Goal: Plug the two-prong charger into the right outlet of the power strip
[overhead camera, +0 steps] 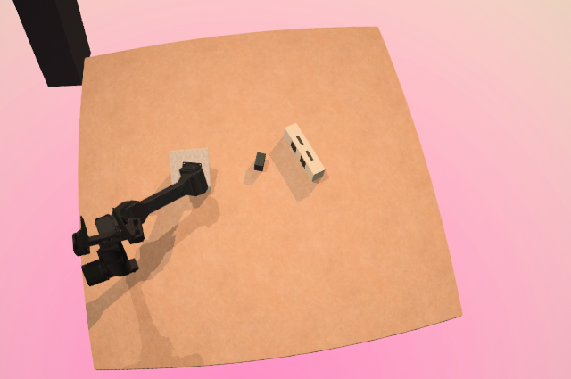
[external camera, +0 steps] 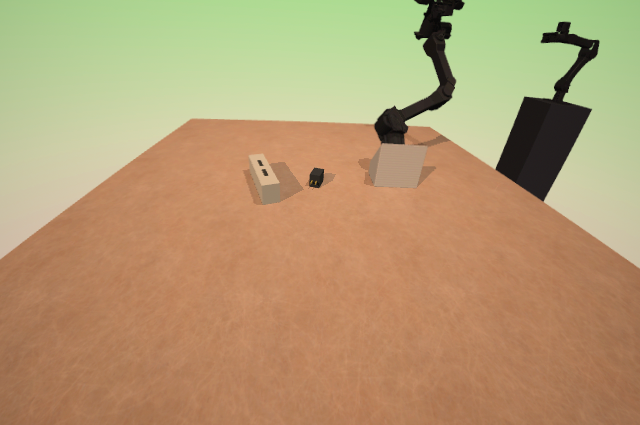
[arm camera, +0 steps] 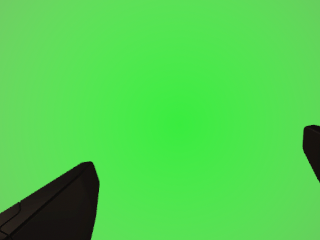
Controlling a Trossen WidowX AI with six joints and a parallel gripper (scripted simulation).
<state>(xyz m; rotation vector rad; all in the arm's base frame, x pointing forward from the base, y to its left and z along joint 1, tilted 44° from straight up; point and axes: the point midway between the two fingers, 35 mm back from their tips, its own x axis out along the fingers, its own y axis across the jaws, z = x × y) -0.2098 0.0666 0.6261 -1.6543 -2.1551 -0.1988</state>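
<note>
The black two-prong charger lies 39 cm ahead of my gripper tip, 47 cm to the left of it and 61 cm below it.
</note>
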